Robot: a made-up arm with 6 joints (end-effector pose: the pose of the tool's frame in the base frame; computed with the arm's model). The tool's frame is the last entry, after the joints.
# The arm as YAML. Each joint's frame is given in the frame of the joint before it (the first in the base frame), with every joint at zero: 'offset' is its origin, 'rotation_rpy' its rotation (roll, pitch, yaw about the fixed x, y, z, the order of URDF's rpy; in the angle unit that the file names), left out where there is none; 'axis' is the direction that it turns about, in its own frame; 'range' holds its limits. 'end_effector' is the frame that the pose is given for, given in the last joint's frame.
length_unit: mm
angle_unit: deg
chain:
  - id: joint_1
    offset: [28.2, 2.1, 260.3]
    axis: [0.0, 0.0, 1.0]
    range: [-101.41, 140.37]
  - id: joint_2
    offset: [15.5, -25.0, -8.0]
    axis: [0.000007, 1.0, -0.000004]
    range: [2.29, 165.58]
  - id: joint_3
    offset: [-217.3, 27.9, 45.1]
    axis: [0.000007, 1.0, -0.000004]
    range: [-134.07, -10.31]
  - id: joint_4
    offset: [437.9, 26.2, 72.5]
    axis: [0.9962, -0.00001, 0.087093]
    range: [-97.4, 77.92]
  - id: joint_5
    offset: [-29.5, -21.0, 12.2]
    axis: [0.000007, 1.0, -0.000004]
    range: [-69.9, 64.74]
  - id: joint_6
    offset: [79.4, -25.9, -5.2]
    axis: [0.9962, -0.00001, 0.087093]
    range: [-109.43, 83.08]
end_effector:
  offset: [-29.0, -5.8, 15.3]
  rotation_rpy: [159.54, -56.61, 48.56]
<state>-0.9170 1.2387 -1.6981 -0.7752 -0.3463 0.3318</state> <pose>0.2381 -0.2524 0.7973 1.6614 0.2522 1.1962</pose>
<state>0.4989 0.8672 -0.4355 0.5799 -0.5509 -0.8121</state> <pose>0.3533 0.1480 0.3414 2.4145 1.2786 1.4529</pose>
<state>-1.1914 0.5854 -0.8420 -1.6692 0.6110 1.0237</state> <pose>0.1345 -0.2251 0.6572 1.7586 -0.9602 0.4180</pose>
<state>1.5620 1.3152 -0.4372 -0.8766 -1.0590 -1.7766</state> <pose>-0.0212 0.3862 0.2192 -0.7814 1.4283 1.7113</pose>
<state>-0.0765 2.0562 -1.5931 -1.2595 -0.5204 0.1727</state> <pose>0.6487 0.0086 0.3494 1.8685 1.7503 0.7206</pose>
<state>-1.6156 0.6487 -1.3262 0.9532 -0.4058 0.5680</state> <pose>-0.0154 -0.1957 0.7419 0.5341 -0.2286 2.6702</pose>
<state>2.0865 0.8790 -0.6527 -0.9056 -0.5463 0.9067</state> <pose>-0.1762 0.3263 0.4907 0.0618 -2.0283 -0.3302</pose>
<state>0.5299 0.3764 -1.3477 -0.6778 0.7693 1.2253</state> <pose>0.0497 -0.0320 0.7859 -1.5670 -0.3631 -1.6213</pose>
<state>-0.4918 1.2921 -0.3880 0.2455 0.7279 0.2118</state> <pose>0.2948 -0.1652 0.1451 -2.2207 0.5720 0.2847</pose>
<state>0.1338 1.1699 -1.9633 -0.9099 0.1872 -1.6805</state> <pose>0.2496 0.0412 0.8618 0.7594 0.3853 -0.0023</pose>
